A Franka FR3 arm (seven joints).
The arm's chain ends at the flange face. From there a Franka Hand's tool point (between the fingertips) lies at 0.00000 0.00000 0.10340 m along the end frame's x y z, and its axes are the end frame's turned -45 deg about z.
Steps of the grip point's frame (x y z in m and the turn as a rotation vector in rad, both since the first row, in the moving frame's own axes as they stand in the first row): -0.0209 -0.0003 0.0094 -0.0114 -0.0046 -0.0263; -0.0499 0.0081 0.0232 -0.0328 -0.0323 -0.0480; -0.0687 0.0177 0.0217 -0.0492 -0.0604 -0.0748; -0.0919 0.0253 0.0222 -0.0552 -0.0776 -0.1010; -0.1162 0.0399 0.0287 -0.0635 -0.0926 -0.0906; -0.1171 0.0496 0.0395 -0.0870 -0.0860 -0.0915; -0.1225 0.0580 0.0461 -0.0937 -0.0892 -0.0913
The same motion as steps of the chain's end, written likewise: -0.0155 0.0134 0.0094 -0.0113 0.0048 -0.0263; -0.0297 0.0363 0.0233 -0.0460 0.0004 -0.0480; -0.0355 0.0531 0.0220 -0.0775 -0.0079 -0.0748; -0.0460 0.0731 0.0227 -0.0939 -0.0158 -0.1010; -0.0523 0.0989 0.0294 -0.1104 -0.0206 -0.0906; -0.0484 0.1053 0.0403 -0.1223 0.0007 -0.0915; -0.0465 0.1143 0.0470 -0.1293 0.0032 -0.0913
